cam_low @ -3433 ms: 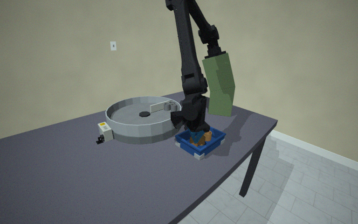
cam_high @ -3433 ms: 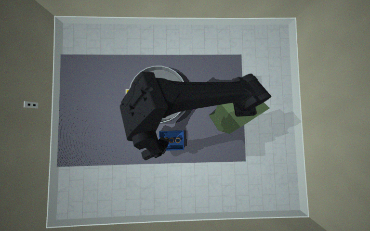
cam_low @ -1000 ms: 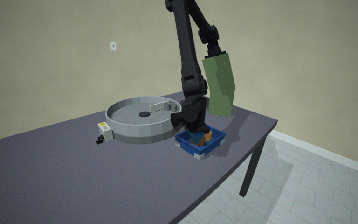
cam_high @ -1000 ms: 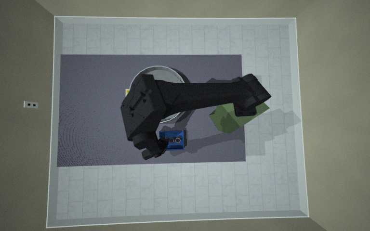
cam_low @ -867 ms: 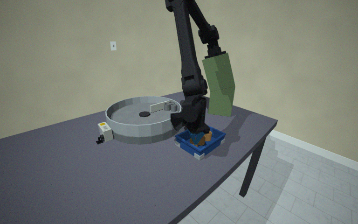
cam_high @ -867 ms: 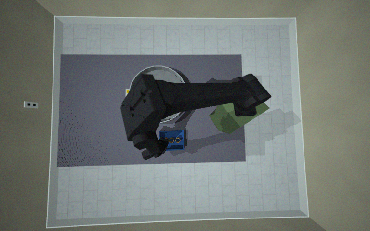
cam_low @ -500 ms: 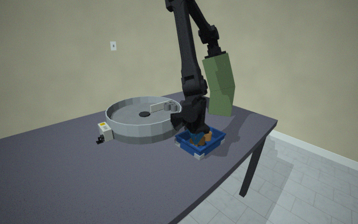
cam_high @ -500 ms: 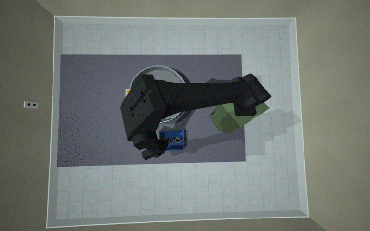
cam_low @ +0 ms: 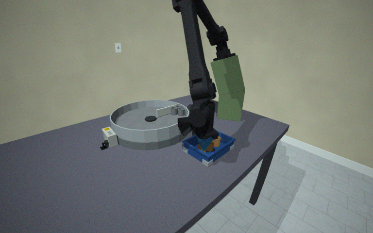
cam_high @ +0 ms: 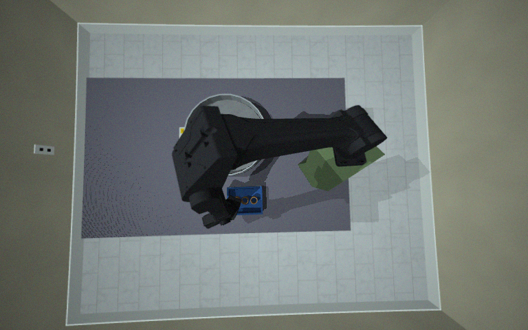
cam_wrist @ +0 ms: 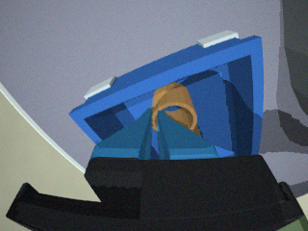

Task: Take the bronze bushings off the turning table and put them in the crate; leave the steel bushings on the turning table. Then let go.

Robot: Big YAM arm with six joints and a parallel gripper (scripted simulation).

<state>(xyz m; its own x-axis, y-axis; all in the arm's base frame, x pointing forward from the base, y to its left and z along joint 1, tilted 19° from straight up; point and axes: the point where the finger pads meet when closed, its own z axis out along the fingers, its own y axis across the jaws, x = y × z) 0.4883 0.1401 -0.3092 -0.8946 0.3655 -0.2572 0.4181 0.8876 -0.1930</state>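
My hand is 6 cm past the blue crate, 1 cm to the left of it and 2 cm above it. From my hand the other things lie so: grey turning table 2 cm ahead, 37 cm to the right, 1 cm above.
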